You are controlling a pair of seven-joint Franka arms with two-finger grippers.
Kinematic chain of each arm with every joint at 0, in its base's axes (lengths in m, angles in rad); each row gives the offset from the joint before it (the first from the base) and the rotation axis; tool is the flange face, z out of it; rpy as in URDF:
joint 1: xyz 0 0 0.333 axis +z
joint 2: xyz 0 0 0 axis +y
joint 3: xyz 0 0 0.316 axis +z
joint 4: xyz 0.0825 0 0 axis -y
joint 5: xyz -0.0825 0 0.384 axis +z
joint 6: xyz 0 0 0 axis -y
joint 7: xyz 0.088 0 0 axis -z
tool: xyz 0 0 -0.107 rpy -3.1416 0 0
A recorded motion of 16 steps. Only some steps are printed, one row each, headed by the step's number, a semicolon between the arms.
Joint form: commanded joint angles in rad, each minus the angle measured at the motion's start. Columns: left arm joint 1, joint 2, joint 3, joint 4, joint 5, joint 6, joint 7; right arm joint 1, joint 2, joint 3, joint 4, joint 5, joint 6, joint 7.
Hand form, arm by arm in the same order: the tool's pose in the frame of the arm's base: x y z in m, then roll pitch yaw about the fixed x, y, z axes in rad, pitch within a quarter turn. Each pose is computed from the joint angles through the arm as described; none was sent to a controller.
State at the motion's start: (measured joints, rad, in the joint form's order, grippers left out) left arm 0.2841 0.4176 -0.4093 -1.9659 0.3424 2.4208 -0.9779; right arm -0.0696 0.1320 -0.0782 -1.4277 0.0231 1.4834 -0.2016
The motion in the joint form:
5: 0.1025 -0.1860 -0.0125 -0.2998 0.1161 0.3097 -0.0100; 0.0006 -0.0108 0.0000 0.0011 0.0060 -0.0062 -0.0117
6: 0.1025 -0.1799 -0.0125 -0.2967 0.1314 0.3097 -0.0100; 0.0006 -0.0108 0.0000 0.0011 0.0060 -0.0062 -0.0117
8: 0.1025 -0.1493 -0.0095 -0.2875 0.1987 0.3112 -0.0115; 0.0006 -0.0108 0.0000 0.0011 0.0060 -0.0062 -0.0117
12: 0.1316 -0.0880 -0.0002 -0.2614 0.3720 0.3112 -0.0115; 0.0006 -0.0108 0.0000 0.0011 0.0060 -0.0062 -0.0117
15: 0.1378 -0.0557 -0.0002 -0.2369 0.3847 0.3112 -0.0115; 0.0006 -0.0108 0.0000 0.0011 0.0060 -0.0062 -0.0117
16: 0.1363 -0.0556 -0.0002 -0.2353 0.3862 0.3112 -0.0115; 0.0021 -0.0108 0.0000 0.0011 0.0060 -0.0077 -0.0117
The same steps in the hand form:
5: 0.5569 -0.0349 0.2908 3.0495 -0.2864 0.5909; 0.5769 -0.0791 0.6153 -3.1075 0.0645 0.0691
6: 0.5575 -0.0354 0.2889 3.0563 -0.2892 0.5773; 0.5769 -0.0791 0.6153 -3.1075 0.0645 0.0691
8: 0.5584 -0.0364 0.2766 3.0881 -0.2942 0.5199; 0.5769 -0.0791 0.6153 -3.1075 0.0645 0.0691
12: 0.5616 -0.0209 0.2536 -3.1125 -0.3161 0.3966; 0.5769 -0.0791 0.6153 -3.1075 0.0645 0.0691
15: 0.5679 -0.0173 0.2465 -3.1158 -0.3104 0.3968; 0.5769 -0.0791 0.6153 -3.1075 0.0645 0.0691
16: 0.5684 -0.0181 0.2470 -3.1156 -0.3122 0.3943; 0.5768 -0.0782 0.6152 -3.1071 0.0659 0.0707

